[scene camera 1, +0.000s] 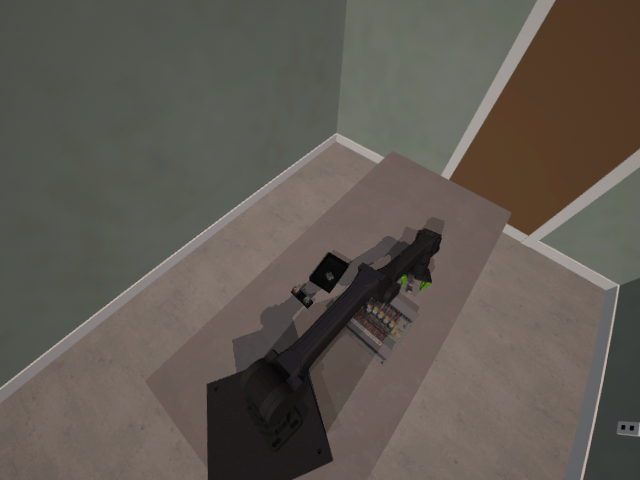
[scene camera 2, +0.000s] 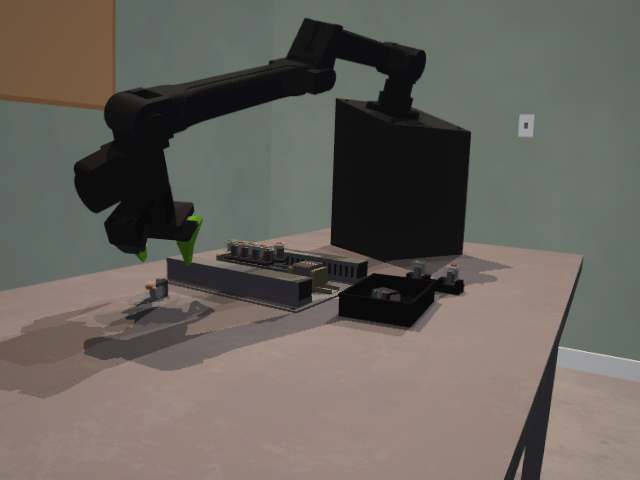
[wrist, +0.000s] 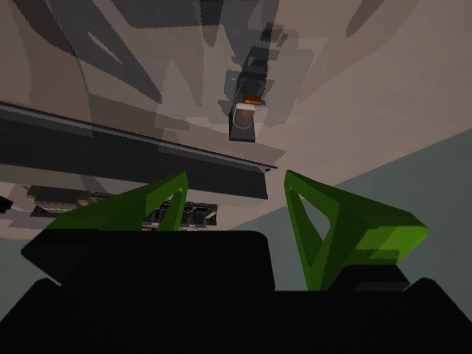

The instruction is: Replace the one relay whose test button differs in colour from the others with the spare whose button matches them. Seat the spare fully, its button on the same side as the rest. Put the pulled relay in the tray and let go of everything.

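Frame: origin at the arm's base, x back, y right, z up, level; metres.
Where they show: gripper, fingertip midpoint: [scene camera 1: 410,288] [scene camera 2: 166,261] [wrist: 235,177]; arm's base, origin of the base link: [scene camera 1: 274,415] [scene camera 2: 392,112].
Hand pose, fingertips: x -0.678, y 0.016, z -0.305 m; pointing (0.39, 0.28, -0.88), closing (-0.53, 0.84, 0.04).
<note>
Things, the pixels of their top centre, and the offset from my fingertips.
- loose relay, middle of its top: [wrist: 246,128] [scene camera 2: 157,281] [scene camera 1: 411,287] dx -0.022, dy -0.004, dz -0.029 m
- black tray, middle of its top: [scene camera 2: 390,286] [scene camera 1: 329,270] dx +0.200, dy -0.309, dz -0.021 m
- green-button relay, middle of its top: [scene camera 2: 419,260] [scene camera 1: 306,299] dx +0.369, dy -0.272, dz -0.008 m
- red-button relay, middle of its top: [scene camera 2: 452,265] [scene camera 1: 296,289] dx +0.374, dy -0.337, dz -0.008 m
- grey duct, middle of its top: [wrist: 141,190] [scene camera 2: 234,266] [scene camera 1: 385,294] dx +0.097, dy -0.057, dz -0.013 m
A loose relay [scene camera 1: 410,285] [scene camera 2: 156,291] [wrist: 243,117] with an orange button lies on the table just beyond the panel's outer grey duct. My gripper [scene camera 1: 414,283] [scene camera 2: 165,262] [wrist: 235,177] is open and empty, tilted above the table near that relay and the duct. In the panel, a row of several relays [scene camera 1: 381,314] [scene camera 2: 253,252] shows orange buttons; in scene camera 2 the right-hand one looks slightly higher. A relay [scene camera 1: 329,276] [scene camera 2: 386,294] with a bit of green lies in the black tray [scene camera 1: 320,283] [scene camera 2: 372,311]. Whether every relay is fully seated is too small to tell.
Beside the tray, a green-button relay [scene camera 1: 307,300] [scene camera 2: 418,269] and a red-button relay [scene camera 1: 295,290] [scene camera 2: 453,274] stand upright in black holders. The grey duct [scene camera 1: 405,304] [scene camera 2: 237,279] [wrist: 125,160] forms a raised wall along the panel. The arm passes over the panel.
</note>
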